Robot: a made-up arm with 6 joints.
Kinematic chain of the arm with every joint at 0, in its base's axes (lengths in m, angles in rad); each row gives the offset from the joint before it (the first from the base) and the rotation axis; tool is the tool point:
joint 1: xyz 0 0 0.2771 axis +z
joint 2: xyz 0 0 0 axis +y
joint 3: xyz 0 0 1.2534 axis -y
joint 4: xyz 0 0 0 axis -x
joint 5: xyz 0.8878 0 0 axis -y
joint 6: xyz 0 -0.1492 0 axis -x
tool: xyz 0 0 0
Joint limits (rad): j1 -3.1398..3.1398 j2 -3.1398..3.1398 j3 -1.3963..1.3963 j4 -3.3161..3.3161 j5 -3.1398..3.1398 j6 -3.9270..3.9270
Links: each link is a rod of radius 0.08 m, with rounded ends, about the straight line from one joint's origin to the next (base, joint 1, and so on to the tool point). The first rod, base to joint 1, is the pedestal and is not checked.
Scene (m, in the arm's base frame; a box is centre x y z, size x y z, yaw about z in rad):
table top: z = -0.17
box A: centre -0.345 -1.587 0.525 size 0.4 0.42 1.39 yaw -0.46
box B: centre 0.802 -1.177 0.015 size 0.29 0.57 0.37 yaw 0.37
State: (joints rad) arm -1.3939 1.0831 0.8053 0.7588 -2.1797 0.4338
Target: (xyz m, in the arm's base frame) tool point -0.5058 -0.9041 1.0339
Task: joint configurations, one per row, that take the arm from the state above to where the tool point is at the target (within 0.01 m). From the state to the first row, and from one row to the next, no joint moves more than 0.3 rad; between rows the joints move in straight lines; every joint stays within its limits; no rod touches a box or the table.
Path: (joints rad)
1: -1.3562 0.8232 0.7216 0.5829 -2.2107 0.4685
2: -1.3185 0.5633 0.6379 0.4071 -2.2417 0.5031
3: -1.2808 0.3034 0.5542 0.2312 -2.2727 0.5378
4: -1.2431 0.0435 0.4705 0.0553 -2.3037 0.5724
5: -1.2054 -0.2164 0.3868 -0.1205 -2.3347 0.6071
6: -1.4560 -0.0721 0.1171 0.1011 -2.2830 0.5493
7: -1.7067 0.0722 -0.1526 0.3228 -2.2314 0.4916
8: -1.9574 0.2165 -0.4223 0.5445 -2.1797 0.4338

